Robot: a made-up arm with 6 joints.
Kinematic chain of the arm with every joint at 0, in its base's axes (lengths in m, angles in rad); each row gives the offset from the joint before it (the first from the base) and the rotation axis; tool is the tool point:
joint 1: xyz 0 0 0.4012 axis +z
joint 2: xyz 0.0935 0 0 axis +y
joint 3: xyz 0 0 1.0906 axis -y
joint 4: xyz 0 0 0.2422 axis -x
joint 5: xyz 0.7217 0 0 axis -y
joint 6: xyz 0.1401 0 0 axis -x
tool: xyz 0 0 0
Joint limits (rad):
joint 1: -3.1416..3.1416
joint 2: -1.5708..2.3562
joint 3: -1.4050..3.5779
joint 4: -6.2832..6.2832
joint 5: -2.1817..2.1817
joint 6: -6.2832..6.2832
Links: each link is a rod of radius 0.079 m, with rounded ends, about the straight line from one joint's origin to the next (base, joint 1, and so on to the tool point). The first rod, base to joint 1, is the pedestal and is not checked.
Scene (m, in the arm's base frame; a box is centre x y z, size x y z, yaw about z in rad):
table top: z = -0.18
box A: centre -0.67 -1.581 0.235 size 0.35 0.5 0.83 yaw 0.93
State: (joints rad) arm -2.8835 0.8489 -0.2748 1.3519 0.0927 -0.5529
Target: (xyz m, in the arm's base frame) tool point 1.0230 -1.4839 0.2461
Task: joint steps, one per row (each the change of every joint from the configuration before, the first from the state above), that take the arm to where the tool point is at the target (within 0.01 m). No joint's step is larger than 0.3 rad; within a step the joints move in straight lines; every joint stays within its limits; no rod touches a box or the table.
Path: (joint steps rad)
1: 0.2249 -0.0168 0.1194 -0.0047 0.0160 0.0000
2: 0.2248 -0.0169 0.1194 -0.0048 0.0161 0.0000
3: 0.2249 -0.0168 0.1193 -0.0047 0.0160 0.0000
4: 0.2249 -0.0169 0.1194 -0.0048 0.0161 0.0000
5: 0.2498 0.1021 0.0066 0.0000 0.0186 0.0000
6: 0.2499 0.1022 0.0065 -0.0001 0.0187 0.0000
7: 0.2499 0.1021 0.0065 -0.0001 0.0186 0.0000
8: 0.2499 0.1021 0.0066 -0.0001 0.0186 0.0000

